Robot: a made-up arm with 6 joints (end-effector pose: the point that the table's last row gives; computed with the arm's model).
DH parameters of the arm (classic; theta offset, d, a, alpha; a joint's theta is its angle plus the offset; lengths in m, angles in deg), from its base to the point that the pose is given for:
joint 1: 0 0.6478 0.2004 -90
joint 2: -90 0 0.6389 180
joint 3: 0 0 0.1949 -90
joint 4: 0 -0.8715 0 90
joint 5: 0 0 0 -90
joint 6: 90 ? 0 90
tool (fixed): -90 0 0 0
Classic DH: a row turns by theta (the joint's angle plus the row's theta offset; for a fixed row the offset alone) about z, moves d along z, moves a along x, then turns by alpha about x.
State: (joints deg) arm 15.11 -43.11 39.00 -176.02 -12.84 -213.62
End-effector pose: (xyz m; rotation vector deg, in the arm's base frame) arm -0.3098 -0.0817 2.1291 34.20 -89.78 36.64
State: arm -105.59 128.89 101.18 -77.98 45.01 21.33
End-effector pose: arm -0.5261 -1.5630 -0.0109 28.54 -49.71 -145.57
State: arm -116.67 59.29 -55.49 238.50 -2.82 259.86
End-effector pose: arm -0.2250 -0.4598 -0.0138 -2.81 72.10 28.68
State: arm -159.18 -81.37 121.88 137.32 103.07 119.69
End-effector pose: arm 1.1178 0.3365 0.3142 -69.02 -15.29 -76.30
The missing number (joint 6, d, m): -0.1253
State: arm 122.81 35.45 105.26 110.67 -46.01 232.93
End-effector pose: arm -0.3024 0.6248 2.1461 102.99 -7.96 64.52
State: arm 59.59 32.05 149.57 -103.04 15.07 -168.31
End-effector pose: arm -0.0159 -0.0898 1.9829 1.72 -79.35 -40.13
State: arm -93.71 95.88 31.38 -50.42 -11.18 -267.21
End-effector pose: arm -0.0736 -1.4242 -0.2380 26.06 68.62 -47.57
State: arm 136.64 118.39 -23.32 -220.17 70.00 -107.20
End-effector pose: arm -0.1320 0.0202 -0.3049 95.52 -97.70 -14.72
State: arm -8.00 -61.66 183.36 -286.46 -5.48 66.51
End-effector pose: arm -0.6047 0.0734 -0.0328 -77.59 55.80 124.77
